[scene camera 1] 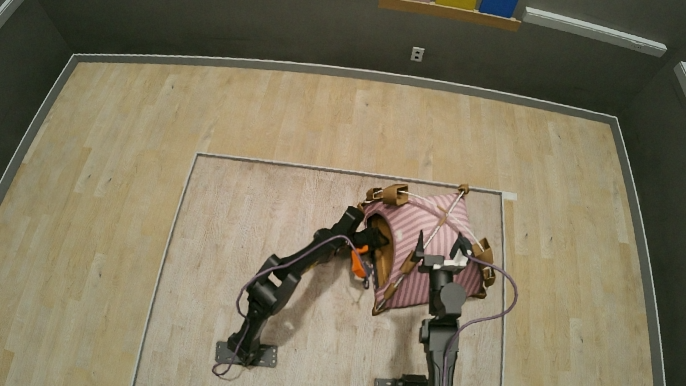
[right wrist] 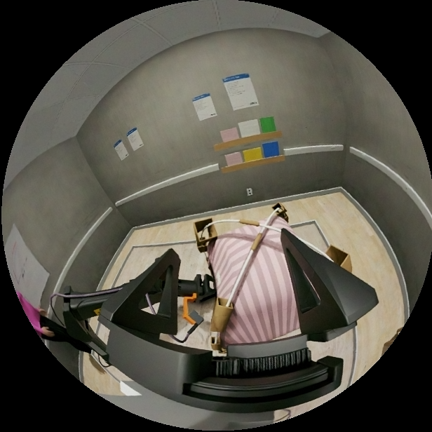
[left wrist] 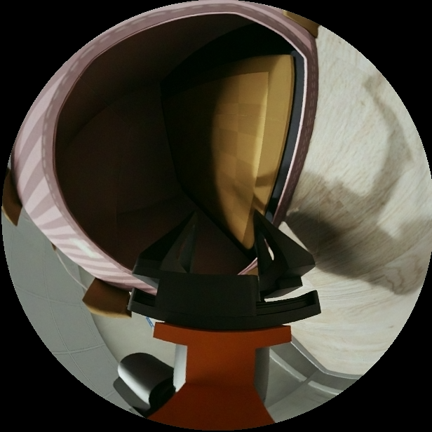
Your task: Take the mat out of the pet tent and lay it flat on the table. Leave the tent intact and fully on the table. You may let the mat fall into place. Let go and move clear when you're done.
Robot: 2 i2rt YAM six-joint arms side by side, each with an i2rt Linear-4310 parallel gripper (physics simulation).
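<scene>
The pink-striped pet tent point(scene camera 1: 420, 217) point(left wrist: 35, 177) point(right wrist: 272, 300) stands on the table with its round opening facing left in the scene view. The tan mat point(scene camera 1: 384, 262) point(left wrist: 250, 125) lies inside, with a dark rim along its front edge. My left gripper point(scene camera 1: 384, 239) point(left wrist: 224, 213) is partly open at the opening. In the left wrist view one fingertip overlaps the mat's near corner and the other shows against the dark interior; contact is unclear. My right gripper point(scene camera 1: 440, 233) point(right wrist: 223, 244) is wide open and empty, above the tent's striped roof.
The tent's white crossed poles point(scene camera 1: 457, 204) point(right wrist: 243, 265) run over its roof between brown fabric sleeves and corner pockets. The tent's back corner is near the border strip point(scene camera 1: 300, 164) of the table. The left arm's shadow falls on the table before the opening.
</scene>
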